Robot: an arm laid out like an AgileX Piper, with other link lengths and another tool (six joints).
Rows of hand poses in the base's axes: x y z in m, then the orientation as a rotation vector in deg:
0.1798 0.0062 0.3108 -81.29 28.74 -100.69
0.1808 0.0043 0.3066 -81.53 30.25 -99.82
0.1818 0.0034 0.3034 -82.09 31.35 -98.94
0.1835 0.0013 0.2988 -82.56 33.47 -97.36
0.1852 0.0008 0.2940 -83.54 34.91 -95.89
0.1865 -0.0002 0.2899 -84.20 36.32 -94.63
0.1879 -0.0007 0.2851 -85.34 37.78 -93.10
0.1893 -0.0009 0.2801 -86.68 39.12 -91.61
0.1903 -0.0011 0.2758 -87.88 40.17 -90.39
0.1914 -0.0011 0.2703 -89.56 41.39 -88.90
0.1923 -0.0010 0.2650 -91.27 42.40 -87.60
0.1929 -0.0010 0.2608 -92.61 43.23 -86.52
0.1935 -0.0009 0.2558 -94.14 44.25 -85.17
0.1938 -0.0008 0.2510 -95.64 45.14 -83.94
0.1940 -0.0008 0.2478 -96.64 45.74 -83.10
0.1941 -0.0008 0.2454 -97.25 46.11 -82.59
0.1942 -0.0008 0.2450 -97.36 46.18 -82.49
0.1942 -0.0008 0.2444 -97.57 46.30 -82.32
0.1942 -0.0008 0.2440 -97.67 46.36 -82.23
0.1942 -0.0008 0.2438 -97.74 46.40 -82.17
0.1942 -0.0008 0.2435 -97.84 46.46 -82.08
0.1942 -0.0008 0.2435 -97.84 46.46 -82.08
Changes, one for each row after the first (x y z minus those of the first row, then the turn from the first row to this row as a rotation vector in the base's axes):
0.0010 -0.0019 -0.0042 0.96 0.97 -0.27
0.0020 -0.0028 -0.0074 1.56 2.02 -0.36
0.0037 -0.0049 -0.0120 2.98 3.61 -0.54
0.0054 -0.0054 -0.0168 3.73 5.25 -0.51
0.0067 -0.0064 -0.0209 4.54 6.62 -0.58
0.0081 -0.0069 -0.0257 5.21 8.40 -0.59
0.0095 -0.0071 -0.0307 5.66 10.27 -0.61
0.0105 -0.0073 -0.0350 5.93 11.84 -0.64
0.0116 -0.0073 -0.0405 6.09 13.88 -0.70
0.0125 -0.0072 -0.0458 6.04 15.79 -0.78
0.0131 -0.0072 -0.0500 6.03 17.33 -0.85
0.0137 -0.0071 -0.0550 6.08 19.15 -0.91
0.0140 -0.0070 -0.0598 6.03 20.86 -0.99
0.0142 -0.0070 -0.0630 6.00 22.01 -1.04
0.0143 -0.0070 -0.0654 5.98 22.72 -1.08
0.0144 -0.0070 -0.0658 5.98 22.85 -1.08
0.0144 -0.0070 -0.0664 5.96 23.08 -1.10
0.0144 -0.0070 -0.0668 5.96 23.20 -1.10
0.0144 -0.0070 -0.0670 5.96 23.28 -1.10
0.0144 -0.0070 -0.0673 5.96 23.40 -1.10
0.0144 -0.0070 -0.0673 5.96 23.40 -1.10

